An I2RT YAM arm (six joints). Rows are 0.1 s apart.
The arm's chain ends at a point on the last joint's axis. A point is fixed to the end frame.
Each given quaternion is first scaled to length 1.
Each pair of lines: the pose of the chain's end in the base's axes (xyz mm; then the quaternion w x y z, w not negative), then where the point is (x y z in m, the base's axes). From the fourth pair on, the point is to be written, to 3 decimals.
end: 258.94, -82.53, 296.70, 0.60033, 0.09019, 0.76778, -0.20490
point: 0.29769 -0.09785 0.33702
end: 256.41, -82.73, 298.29, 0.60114, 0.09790, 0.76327, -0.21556
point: 0.29445 -0.09864 0.33905
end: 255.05, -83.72, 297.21, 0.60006, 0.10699, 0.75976, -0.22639
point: 0.29246 -0.10041 0.33825
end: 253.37, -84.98, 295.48, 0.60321, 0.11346, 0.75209, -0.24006
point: 0.290 -0.102 0.337
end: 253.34, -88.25, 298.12, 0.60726, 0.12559, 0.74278, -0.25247
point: 0.288 -0.106 0.341
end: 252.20, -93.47, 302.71, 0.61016, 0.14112, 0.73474, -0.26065
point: 0.286 -0.112 0.346
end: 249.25, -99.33, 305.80, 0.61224, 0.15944, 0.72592, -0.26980
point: 0.281 -0.120 0.350
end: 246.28, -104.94, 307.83, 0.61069, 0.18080, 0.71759, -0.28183
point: 0.276 -0.127 0.352
